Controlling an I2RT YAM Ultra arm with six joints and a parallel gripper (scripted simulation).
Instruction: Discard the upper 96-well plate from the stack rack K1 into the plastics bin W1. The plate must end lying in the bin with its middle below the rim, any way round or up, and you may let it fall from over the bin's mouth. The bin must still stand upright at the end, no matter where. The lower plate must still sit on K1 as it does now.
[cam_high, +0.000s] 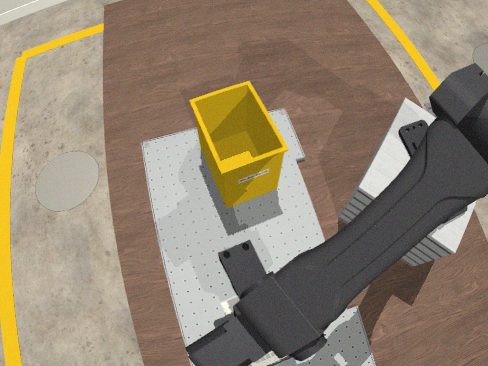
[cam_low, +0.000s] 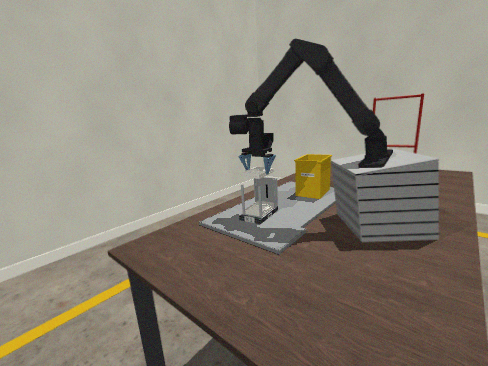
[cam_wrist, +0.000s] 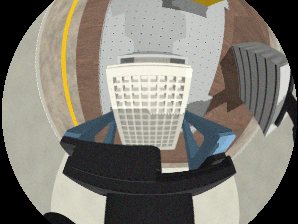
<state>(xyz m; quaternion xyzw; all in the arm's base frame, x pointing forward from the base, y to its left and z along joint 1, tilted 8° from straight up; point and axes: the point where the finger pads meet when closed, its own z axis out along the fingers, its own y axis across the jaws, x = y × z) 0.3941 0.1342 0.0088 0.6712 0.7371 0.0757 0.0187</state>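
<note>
The yellow plastics bin W1 is 8 cm behind my hand, 37 cm to the right of it and 9 cm below it.
</note>
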